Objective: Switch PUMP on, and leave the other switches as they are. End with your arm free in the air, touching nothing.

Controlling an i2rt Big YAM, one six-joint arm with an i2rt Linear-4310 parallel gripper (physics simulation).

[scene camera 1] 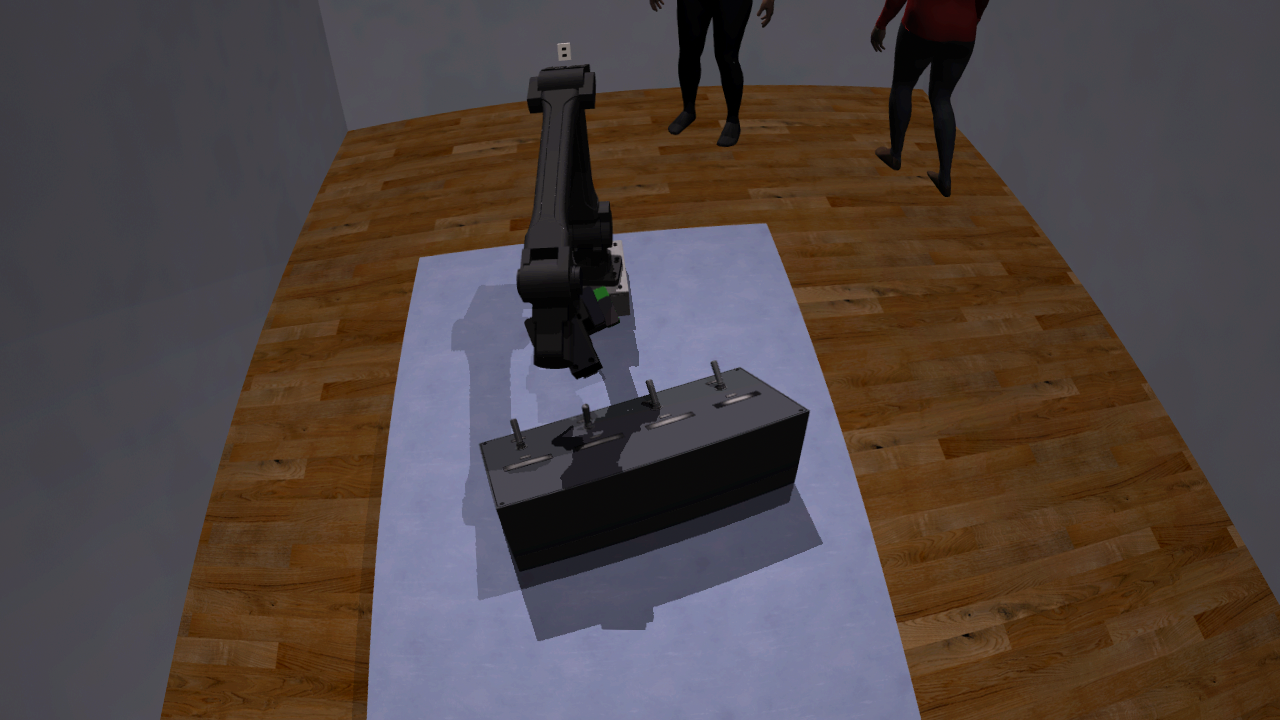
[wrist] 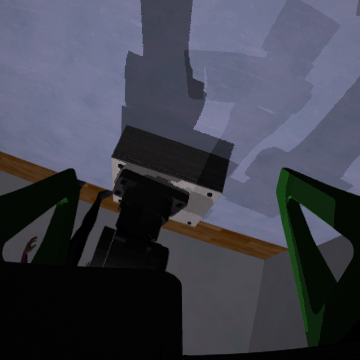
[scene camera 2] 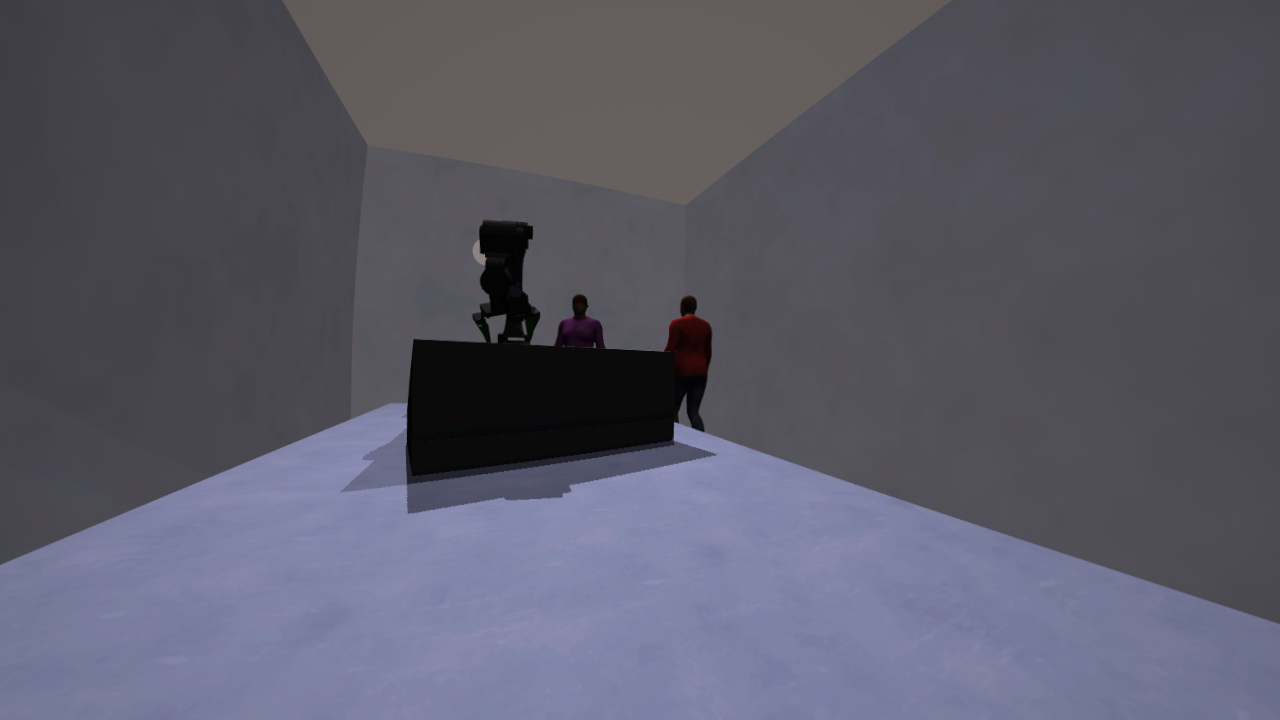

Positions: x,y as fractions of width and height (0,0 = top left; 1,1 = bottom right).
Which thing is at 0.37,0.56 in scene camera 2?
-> A dark switch box.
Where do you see a dark switch box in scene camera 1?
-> At 0.44,0.68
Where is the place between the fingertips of my gripper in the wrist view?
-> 0.49,0.50
